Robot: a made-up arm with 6 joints. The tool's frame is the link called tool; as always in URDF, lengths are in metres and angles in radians. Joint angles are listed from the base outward.
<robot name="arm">
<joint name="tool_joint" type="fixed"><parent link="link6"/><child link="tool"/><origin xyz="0 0 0" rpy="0 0 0"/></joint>
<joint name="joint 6" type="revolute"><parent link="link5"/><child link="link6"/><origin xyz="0.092 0.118 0" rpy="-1.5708 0 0"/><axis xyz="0 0 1"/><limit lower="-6.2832" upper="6.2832"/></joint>
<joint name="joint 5" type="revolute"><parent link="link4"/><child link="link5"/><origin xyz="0 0 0" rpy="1.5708 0 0"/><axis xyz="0 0 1"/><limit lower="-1.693" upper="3.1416"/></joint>
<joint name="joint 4" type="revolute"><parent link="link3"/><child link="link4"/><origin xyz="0.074 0.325 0" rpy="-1.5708 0 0"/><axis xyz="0 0 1"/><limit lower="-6.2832" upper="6.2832"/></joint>
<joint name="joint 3" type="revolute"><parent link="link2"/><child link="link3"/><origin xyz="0.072 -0.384 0" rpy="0 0 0"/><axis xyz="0 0 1"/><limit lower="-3.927" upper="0.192"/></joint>
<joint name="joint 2" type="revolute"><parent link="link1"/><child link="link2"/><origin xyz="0 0 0" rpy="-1.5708 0 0"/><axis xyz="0 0 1"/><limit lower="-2.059" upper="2.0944"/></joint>
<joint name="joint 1" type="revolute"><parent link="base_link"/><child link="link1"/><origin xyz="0 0 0.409" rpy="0 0 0"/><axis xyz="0 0 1"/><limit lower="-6.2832" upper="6.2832"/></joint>
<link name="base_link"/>
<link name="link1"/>
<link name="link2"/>
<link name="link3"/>
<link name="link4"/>
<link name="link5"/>
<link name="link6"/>
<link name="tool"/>
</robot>
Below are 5 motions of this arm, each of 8 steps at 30 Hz.
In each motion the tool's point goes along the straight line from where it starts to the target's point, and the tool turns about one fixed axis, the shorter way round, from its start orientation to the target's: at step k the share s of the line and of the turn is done. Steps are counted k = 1, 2, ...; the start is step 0. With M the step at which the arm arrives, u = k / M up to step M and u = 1 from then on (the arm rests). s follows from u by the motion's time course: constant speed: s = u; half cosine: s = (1 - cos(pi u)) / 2; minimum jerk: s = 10 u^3 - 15 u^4 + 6 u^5.
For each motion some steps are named. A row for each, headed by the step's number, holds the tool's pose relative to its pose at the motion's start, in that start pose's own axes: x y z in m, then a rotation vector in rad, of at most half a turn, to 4 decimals.
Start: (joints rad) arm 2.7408 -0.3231 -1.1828 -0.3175 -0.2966 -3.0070
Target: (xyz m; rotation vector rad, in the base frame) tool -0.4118 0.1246 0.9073 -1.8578 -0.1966 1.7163
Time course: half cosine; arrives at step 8
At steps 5, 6, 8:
5: 0.0429 0.0098 0.0324 -0.0382 0.1380 -0.2408
6: 0.0529 0.0121 0.0400 -0.0472 0.1704 -0.2973
8: 0.0620 0.0141 0.0469 -0.0553 0.1996 -0.3483

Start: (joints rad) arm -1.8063 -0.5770 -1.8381 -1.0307 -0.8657 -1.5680
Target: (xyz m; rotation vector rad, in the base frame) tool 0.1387 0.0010 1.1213 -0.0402 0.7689 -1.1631
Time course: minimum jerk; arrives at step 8
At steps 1, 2, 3, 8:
1: 0.0001 -0.0001 0.0001 0.0011 0.0006 -0.0032
2: 0.0007 -0.0004 0.0008 0.0068 0.0040 -0.0209
3: 0.0019 -0.0011 0.0021 0.0182 0.0105 -0.0556
8: 0.0069 -0.0039 0.0078 0.0661 0.0382 -0.2019

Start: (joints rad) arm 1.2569 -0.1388 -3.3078 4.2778 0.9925 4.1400
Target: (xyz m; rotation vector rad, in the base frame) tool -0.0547 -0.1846 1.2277 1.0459 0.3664 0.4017
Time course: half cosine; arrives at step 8
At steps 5, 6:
5: -0.0087 0.0182 -0.0239 -0.0155 -0.0749 0.0732
6: -0.0108 0.0225 -0.0295 -0.0191 -0.0924 0.0904

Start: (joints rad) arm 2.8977 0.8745 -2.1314 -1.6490 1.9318 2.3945
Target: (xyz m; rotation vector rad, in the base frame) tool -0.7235 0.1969 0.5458 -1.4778 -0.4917 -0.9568
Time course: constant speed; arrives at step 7
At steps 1, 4, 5, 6, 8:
1: 0.0011 0.0011 -0.0187 0.0269 -0.0341 0.0197
4: 0.0043 0.0045 -0.0750 0.1077 -0.1363 0.0790
5: 0.0053 0.0056 -0.0937 0.1346 -0.1704 0.0987
6: 0.0064 0.0067 -0.1124 0.1616 -0.2044 0.1185
8: 0.0075 0.0078 -0.1312 0.1885 -0.2385 0.1382

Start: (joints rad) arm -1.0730 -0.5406 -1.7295 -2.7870 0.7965 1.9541
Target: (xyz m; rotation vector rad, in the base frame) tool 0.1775 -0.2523 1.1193 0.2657 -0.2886 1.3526
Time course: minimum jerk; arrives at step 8
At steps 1, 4, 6, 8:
1: -0.0009 -0.0022 -0.0004 0.0025 -0.0016 0.0036
4: -0.0275 -0.0683 -0.0133 0.0789 -0.0505 0.1110
6: -0.0492 -0.1224 -0.0238 0.1415 -0.0905 0.1990
8: -0.0549 -0.1365 -0.0265 0.1578 -0.1010 0.2220

